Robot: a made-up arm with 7 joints. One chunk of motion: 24 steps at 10 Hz.
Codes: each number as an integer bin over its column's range. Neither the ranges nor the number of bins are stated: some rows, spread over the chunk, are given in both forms.
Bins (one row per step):
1: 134 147 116 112 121 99 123
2: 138 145 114 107 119 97 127
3: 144 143 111 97 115 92 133
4: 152 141 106 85 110 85 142
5: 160 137 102 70 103 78 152
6: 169 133 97 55 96 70 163
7: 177 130 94 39 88 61 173
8: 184 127 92 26 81 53 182
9: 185 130 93 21 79 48 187
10: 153 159 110 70 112 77 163
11: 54 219 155 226 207 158 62
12: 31 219 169 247 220 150 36
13: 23 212 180 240 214 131 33
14: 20 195 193 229 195 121 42
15: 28 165 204 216 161 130 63
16: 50 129 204 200 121 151 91
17: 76 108 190 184 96 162 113
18: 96 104 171 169 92 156 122
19: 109 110 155 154 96 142 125
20: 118 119 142 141 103 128 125
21: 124 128 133 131 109 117 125
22: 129 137 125 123 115 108 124
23: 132 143 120 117 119 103 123
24: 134 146 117 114 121 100 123
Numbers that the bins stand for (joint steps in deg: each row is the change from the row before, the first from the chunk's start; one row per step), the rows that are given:
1: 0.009 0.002 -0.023 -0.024 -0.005 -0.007 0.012
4: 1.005 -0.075 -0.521 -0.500 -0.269 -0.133 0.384
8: 2.774 -0.256 -1.218 -1.541 -0.962 -0.422 1.169
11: -4.414 0.934 1.920 1.988 2.052 0.525 -1.184
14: -6.294 0.624 3.812 2.041 1.765 0.191 -1.576
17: -3.198 -0.502 3.663 1.247 -0.604 0.561 -0.184
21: -0.544 -0.244 0.824 0.312 -0.293 0.155 0.051
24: 0.009 -0.011 0.027 0.012 -0.005 0.002 0.012
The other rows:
2: 0.231 -0.024 -0.122 -0.112 -0.053 -0.025 0.090
3: 0.562 -0.049 -0.272 -0.288 -0.149 -0.070 0.208
5: 1.447 -0.127 -0.720 -0.765 -0.436 -0.196 0.580
6: 1.945 -0.179 -0.969 -1.029 -0.604 -0.269 0.796
7: 2.387 -0.218 -1.118 -1.312 -0.795 -0.350 0.992
9: 2.829 -0.218 -1.168 -1.629 -1.010 -0.467 1.267
10: 1.060 0.158 -0.322 -0.765 -0.221 -0.205 0.796
12: -5.686 0.934 2.617 2.359 2.363 0.453 -1.694
13: -6.128 0.844 3.165 2.235 2.219 0.282 -1.753
15: -5.852 0.235 4.360 1.812 0.951 0.273 -1.165
16: -4.635 -0.231 4.360 1.529 -0.005 0.462 -0.616
18: -2.092 -0.554 2.716 0.982 -0.699 0.507 -0.008
19: -1.373 -0.476 1.920 0.718 -0.604 0.381 0.051
20: -0.875 -0.360 1.272 0.488 -0.436 0.255 0.051
22: -0.267 -0.127 0.425 0.171 -0.149 0.074 0.031
23: -0.101 -0.049 0.176 0.065 -0.053 0.029 0.012

